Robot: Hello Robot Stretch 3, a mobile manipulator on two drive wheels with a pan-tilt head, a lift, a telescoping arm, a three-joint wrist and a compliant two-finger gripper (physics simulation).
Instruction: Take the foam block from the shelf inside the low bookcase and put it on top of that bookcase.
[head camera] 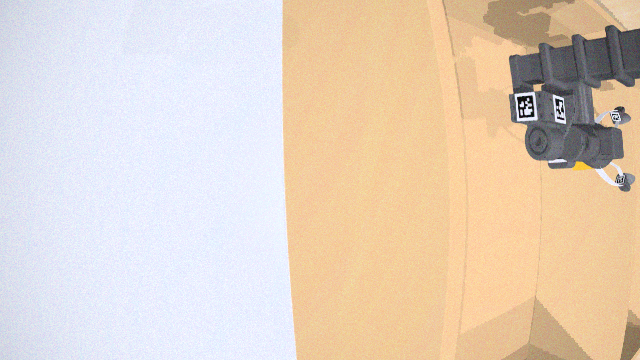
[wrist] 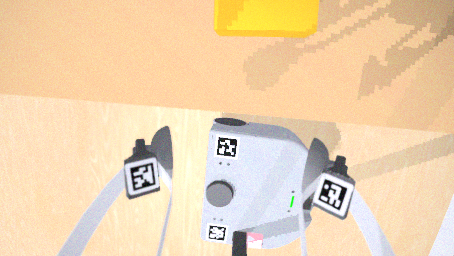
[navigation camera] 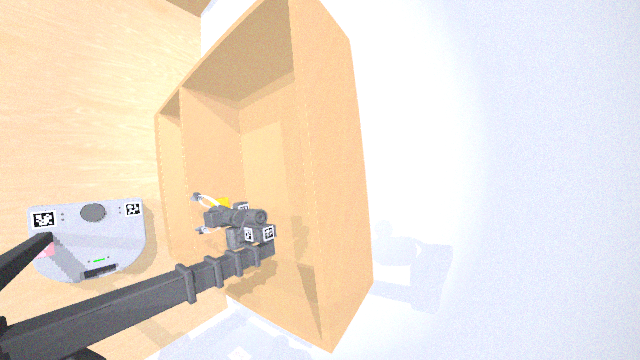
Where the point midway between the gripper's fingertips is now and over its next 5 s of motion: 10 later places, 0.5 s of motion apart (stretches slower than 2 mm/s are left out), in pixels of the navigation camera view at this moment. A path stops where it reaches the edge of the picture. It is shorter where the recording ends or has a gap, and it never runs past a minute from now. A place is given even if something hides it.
My gripper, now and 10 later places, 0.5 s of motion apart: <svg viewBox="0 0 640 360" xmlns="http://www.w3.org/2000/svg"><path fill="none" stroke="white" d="M196 213L201 212L212 210L216 209L221 208L226 208L227 207L228 207L224 207L219 207L219 207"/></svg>
